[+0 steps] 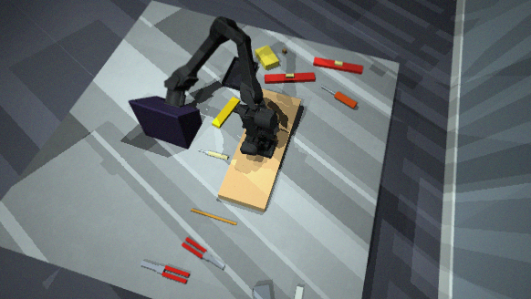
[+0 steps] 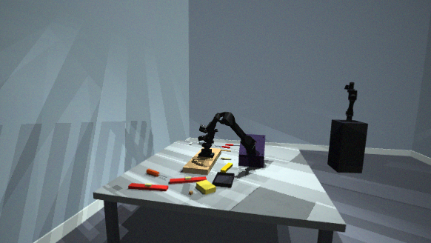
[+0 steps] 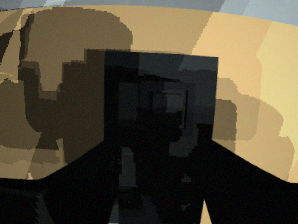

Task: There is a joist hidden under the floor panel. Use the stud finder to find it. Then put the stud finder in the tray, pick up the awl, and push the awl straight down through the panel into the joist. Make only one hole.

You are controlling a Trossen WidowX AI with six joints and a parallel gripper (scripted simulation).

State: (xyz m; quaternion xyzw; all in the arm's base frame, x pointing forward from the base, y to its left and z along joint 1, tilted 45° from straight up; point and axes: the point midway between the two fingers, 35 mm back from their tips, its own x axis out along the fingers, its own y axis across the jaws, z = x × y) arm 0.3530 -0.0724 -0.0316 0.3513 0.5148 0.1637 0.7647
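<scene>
My gripper tip is 380 mm to the right of the tray, 170 mm past it and 50 mm above it. The rest, counted from my gripper tip: awl 200 mm behind, 60 mm below, 50 mm to the right; stud finder 20 mm above, 10 mm ahead; yellow bar 180 mm behind, 160 mm to the left, 60 mm below.
</scene>
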